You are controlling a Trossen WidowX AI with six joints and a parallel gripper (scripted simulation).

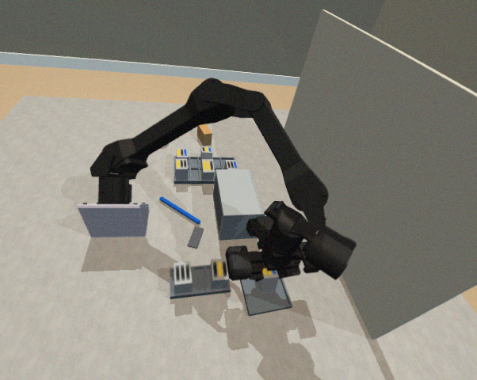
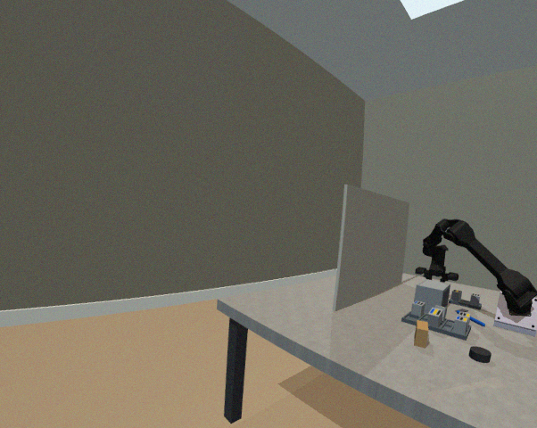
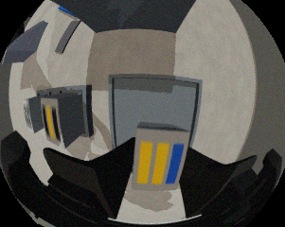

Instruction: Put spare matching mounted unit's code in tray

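Right now my gripper tip is 20 mm above the grey tray. Round my gripper tip: mounted unit: 10 mm behind, 210 mm to the left, 30 mm above; rack: 140 mm behind, 30 mm to the left, 20 mm below; small grey flat piece: 130 mm behind, 150 mm to the left, 20 mm below.
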